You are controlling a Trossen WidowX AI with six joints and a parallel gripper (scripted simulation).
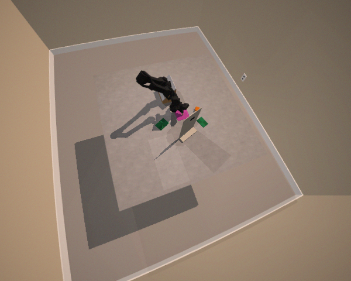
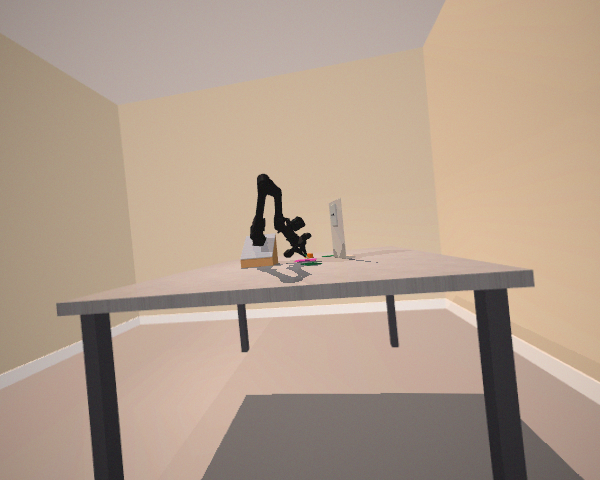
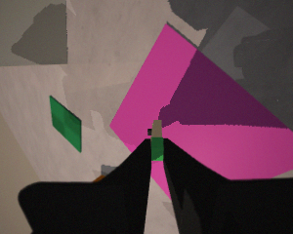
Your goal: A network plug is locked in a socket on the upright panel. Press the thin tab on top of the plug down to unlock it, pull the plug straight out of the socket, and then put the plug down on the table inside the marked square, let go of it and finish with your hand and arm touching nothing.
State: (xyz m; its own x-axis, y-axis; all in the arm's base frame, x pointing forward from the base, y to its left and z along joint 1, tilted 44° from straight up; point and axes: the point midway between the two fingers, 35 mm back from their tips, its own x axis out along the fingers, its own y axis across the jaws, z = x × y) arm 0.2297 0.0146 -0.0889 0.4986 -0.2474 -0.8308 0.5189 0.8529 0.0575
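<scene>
My gripper tip is now 2 cm above the pink square. From my gripper tip the other things lie so: upright panel 19 cm ahead, 12 cm above; network plug right at my gripper tip; orange block 15 cm to the left, 2 cm behind, 1 cm below.
</scene>
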